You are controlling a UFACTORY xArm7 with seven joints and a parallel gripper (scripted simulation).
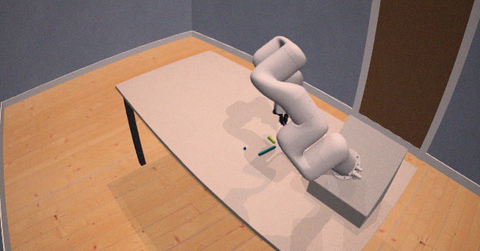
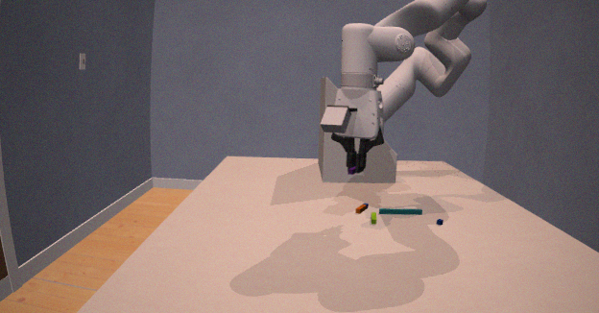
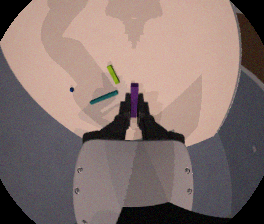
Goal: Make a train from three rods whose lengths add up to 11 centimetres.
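The purple rod is 2 cm below my hand. The rest, counted from my hand: turquoise rod: 12 cm below, 11 cm to the left, 2 cm behind; then orange rod: 12 cm below, 4 cm behind, 2 cm to the left; then lime rod: 12 cm below, 4 cm to the left, 2 cm ahead.
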